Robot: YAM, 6 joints.
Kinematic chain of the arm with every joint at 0, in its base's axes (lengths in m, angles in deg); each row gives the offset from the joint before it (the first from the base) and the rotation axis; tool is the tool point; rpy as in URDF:
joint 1: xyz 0 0 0.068 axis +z
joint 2: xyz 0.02 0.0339 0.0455 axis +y
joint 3: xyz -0.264 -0.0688 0 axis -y
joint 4: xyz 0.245 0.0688 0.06 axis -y
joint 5: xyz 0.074 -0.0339 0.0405 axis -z
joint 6: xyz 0.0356 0 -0.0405 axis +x
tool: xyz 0 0 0 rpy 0 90 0
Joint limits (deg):
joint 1: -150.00..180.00
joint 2: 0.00..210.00
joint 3: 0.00..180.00
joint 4: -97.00..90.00
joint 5: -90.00..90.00
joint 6: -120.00..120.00
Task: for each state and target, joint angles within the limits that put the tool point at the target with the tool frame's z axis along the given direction. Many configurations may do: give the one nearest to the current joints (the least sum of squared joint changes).
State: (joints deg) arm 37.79 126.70 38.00 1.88 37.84 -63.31
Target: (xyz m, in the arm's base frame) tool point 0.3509 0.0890 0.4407 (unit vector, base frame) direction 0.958 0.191 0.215
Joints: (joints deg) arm 14.55 86.96 82.32 17.07 3.19 -63.31
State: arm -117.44 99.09 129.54 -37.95 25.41 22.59
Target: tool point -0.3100 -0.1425 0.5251 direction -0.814 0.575 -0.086
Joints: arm -149.89 99.97 128.48 -40.19 64.89 22.59
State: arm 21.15 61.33 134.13 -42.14 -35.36 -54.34
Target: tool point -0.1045 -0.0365 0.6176 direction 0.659 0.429 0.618
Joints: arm 22.03 44.52 127.04 -43.83 -8.66 -54.34
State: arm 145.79 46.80 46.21 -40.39 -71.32 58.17
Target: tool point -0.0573 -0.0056 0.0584 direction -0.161 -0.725 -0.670
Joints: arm 158.61 66.48 0.12 -33.34 -47.19 58.17
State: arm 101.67 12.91 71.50 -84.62 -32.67 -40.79
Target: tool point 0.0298 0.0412 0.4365 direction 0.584 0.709 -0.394
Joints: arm 60.56 36.78 78.78 -65.54 9.22 -40.79
